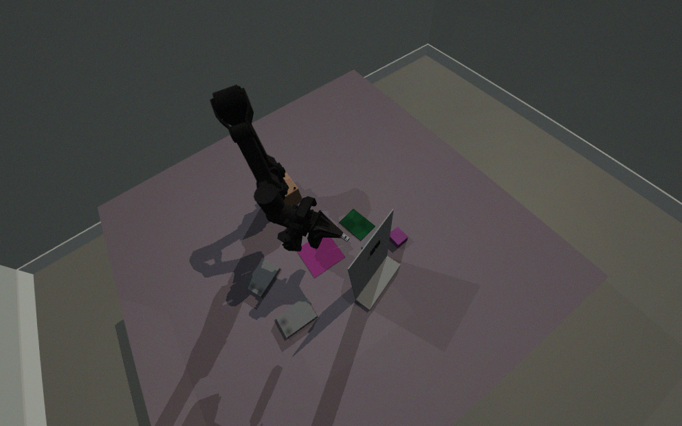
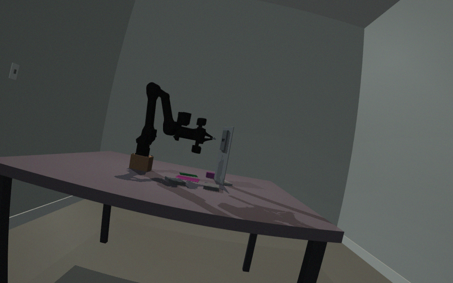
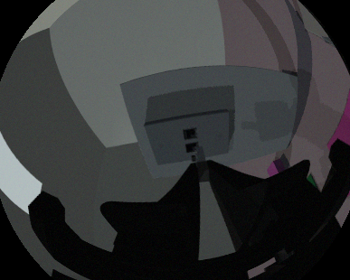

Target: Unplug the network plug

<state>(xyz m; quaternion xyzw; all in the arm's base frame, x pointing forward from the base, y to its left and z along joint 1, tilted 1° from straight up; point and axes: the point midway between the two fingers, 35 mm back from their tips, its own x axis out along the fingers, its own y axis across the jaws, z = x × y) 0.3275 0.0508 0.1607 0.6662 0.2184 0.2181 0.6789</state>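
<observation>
Now: the magenta square 90 mm behind my gripper tip, 60 mm to the right of it and 230 mm below it. From my gripper tip the other things lie so: upright grey panel (80 mm ahead, 40 mm to the left, 90 mm below); green board (110 mm behind, 100 mm to the left, 230 mm below).
</observation>
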